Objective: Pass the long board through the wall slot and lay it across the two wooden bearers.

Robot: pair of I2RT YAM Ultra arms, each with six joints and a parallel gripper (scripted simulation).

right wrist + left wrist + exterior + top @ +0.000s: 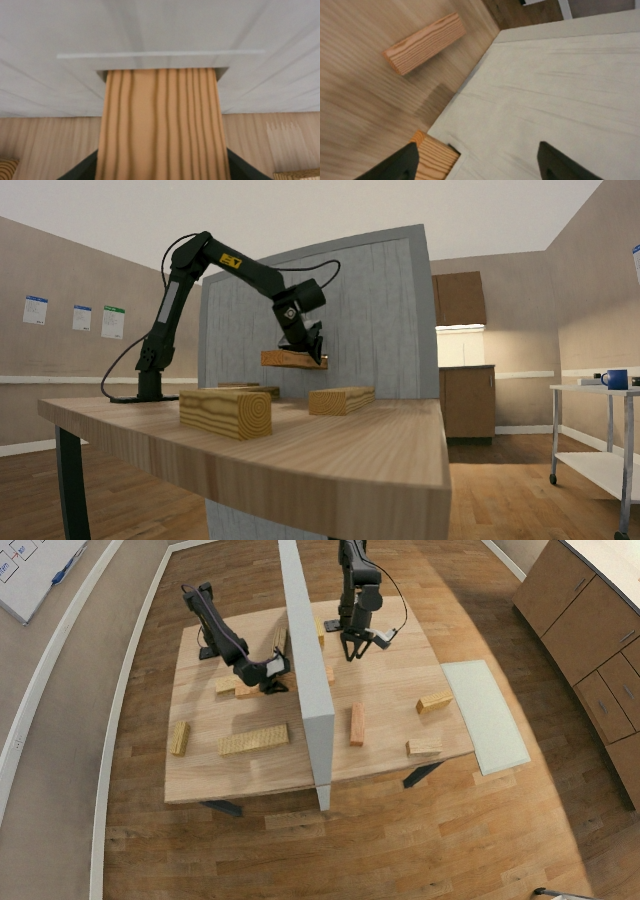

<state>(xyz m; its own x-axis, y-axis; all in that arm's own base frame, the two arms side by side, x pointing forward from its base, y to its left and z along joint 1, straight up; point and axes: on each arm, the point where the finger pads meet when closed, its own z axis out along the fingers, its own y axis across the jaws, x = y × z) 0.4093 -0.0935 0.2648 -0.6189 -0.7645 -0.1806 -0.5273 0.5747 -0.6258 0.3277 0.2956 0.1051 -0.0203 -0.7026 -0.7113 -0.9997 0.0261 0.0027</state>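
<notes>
The long board is 1 cm to the right of my right hand. Round my right hand: small block: 45 cm to the right, 9 cm ahead, 8 cm below.
</notes>
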